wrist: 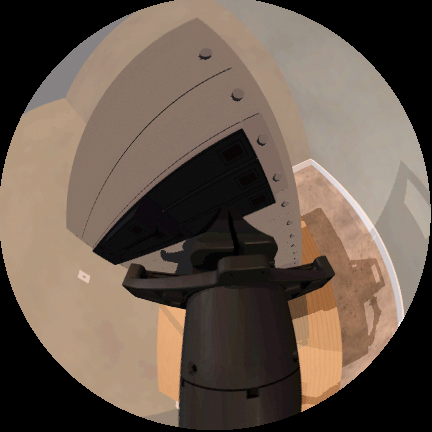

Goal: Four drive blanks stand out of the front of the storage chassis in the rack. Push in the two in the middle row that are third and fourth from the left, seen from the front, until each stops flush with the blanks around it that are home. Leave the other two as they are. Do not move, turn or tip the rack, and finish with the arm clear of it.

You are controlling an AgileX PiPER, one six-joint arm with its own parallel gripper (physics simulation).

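Note:
The storage chassis is a dark band of drive blanks set in the grey-brown rack, seen steeply tilted in the wrist view. Its rows show small framed rectangles; a blank near its right end has one of them. Toward the left part, edges and shadows look uneven, but which blanks stand out is too dark to tell. My gripper has its fingertips together, with a thin dark line between them. The tips overlap the lower edge of the chassis in the view; whether they touch a blank cannot be told. The gripper hides part of the lower row.
Round studs run down the rack's right side. A wooden surface lies below and behind the arm. A brown speckled panel with a white rim is at the right. A small white plate is on the tan surface at left.

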